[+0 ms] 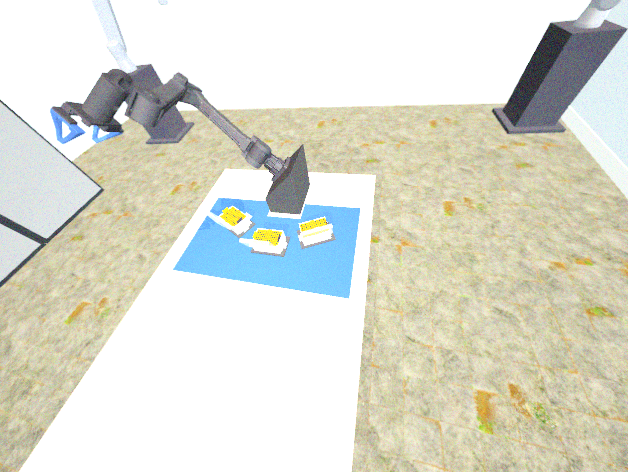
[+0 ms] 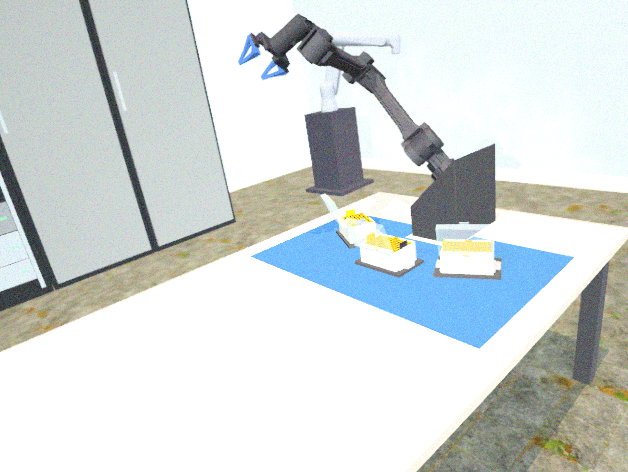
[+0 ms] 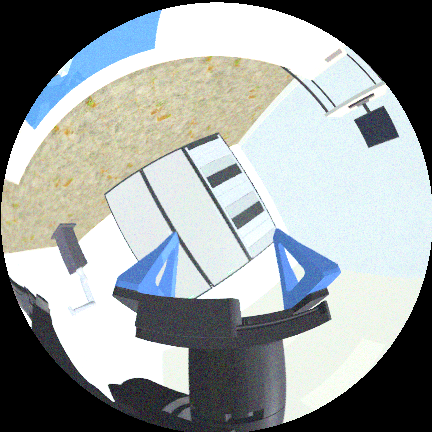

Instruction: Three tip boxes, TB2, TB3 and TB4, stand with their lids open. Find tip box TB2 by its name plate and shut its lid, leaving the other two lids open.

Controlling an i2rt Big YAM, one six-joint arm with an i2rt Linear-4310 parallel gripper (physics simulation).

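Three white tip boxes with yellow tips stand on the blue mat, all with their lids open. One box is at the mat's far left, a second box is in the middle, and a third box is at the right. The name plates are too small to read, so I cannot tell which is TB2. My gripper is open and empty, high up and to the left of the boxes, well away from them.
The arm's dark base block stands at the table's back edge, close behind the boxes. A tall grey cabinet stands left of the table. Dark pedestals stand on the floor beyond.
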